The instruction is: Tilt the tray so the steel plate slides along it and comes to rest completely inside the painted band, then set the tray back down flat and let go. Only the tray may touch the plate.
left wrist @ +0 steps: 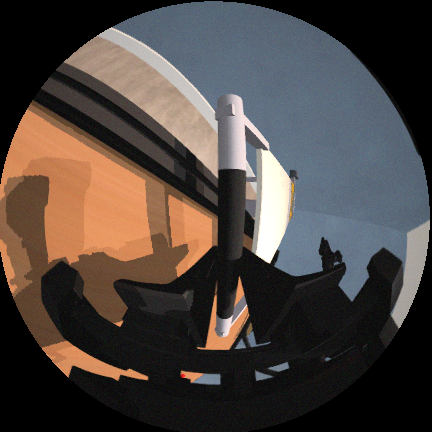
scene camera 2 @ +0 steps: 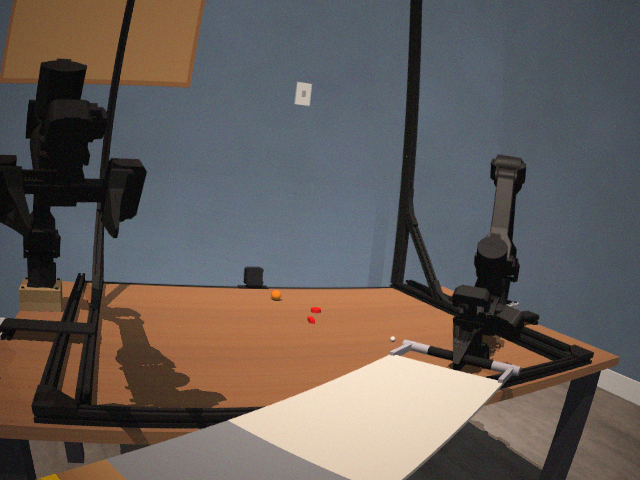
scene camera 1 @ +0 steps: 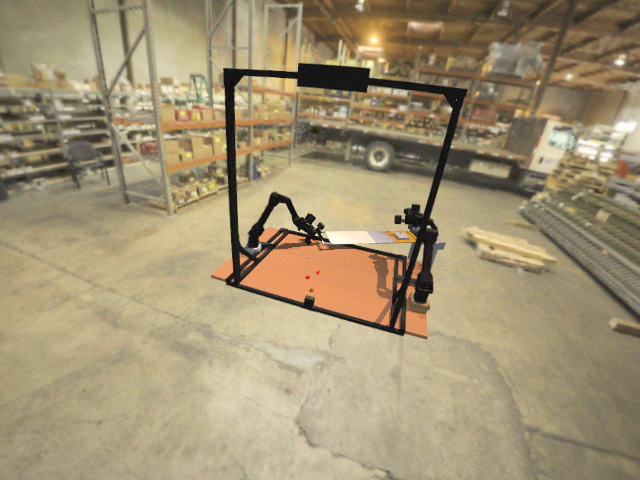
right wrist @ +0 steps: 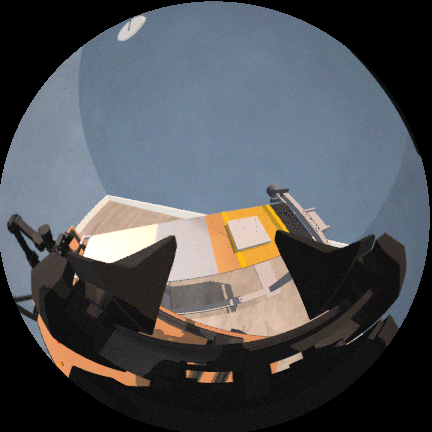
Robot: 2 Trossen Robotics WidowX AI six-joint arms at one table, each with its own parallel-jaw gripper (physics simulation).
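Observation:
The long tray (scene camera 1: 346, 237) (scene camera 2: 361, 408) (left wrist: 272, 200) (right wrist: 187, 247) looks nearly level in scene camera 1. My left gripper (scene camera 1: 321, 238) (scene camera 2: 465, 361) (left wrist: 226, 249) is shut on the black middle of the tray's handle bar (scene camera 2: 439, 353) (left wrist: 232, 215). The flat steel plate (scene camera 1: 401, 236) (right wrist: 248, 233) lies on the orange-yellow painted band (right wrist: 262, 255) towards the tray's far end. Its left edge lies at or over the band's left yellow line; I cannot tell exactly. My right gripper (scene camera 2: 64, 227) (right wrist: 226, 238) is open and empty, apart from the tray and plate. The plate does not show in scene camera 2.
An orange ball (scene camera 1: 311, 289) (scene camera 2: 276, 295), two red pieces (scene camera 2: 315, 310) (scene camera 2: 311, 319) and a small white ball (scene camera 2: 392, 338) lie on the wooden table (scene camera 1: 351, 289) (scene camera 2: 206, 335). A black frame (scene camera 1: 231, 180) (scene camera 2: 408, 155) surrounds the work area. A dark strip (right wrist: 294, 220) crosses the tray beyond the band.

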